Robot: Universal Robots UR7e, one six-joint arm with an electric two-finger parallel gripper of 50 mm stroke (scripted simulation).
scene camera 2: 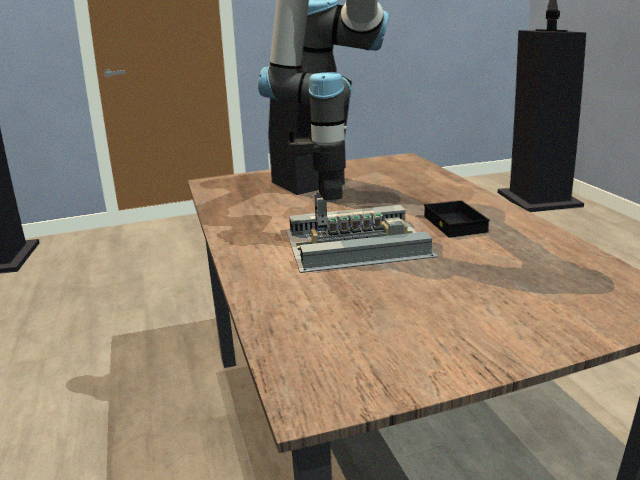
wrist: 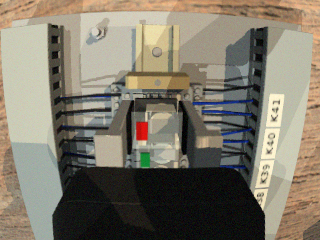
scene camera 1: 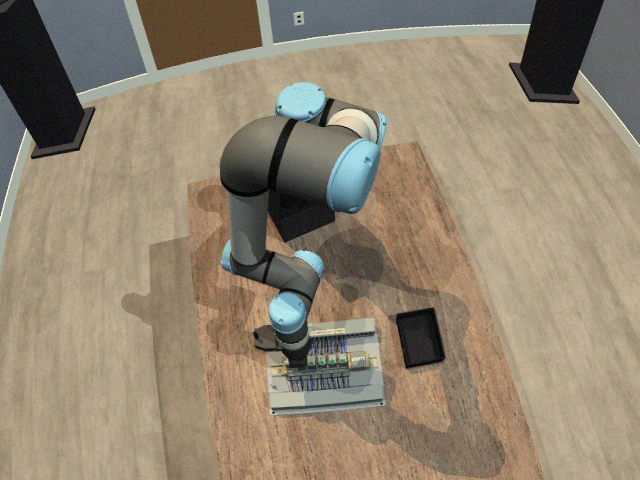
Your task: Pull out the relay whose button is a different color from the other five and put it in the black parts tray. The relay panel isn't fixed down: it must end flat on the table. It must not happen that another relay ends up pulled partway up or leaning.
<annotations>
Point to a black parts tray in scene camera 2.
At 454, 212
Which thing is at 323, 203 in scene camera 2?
My gripper.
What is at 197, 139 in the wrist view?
My gripper.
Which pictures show the black parts tray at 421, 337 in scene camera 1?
Scene camera 2 and scene camera 1 only.
</annotations>
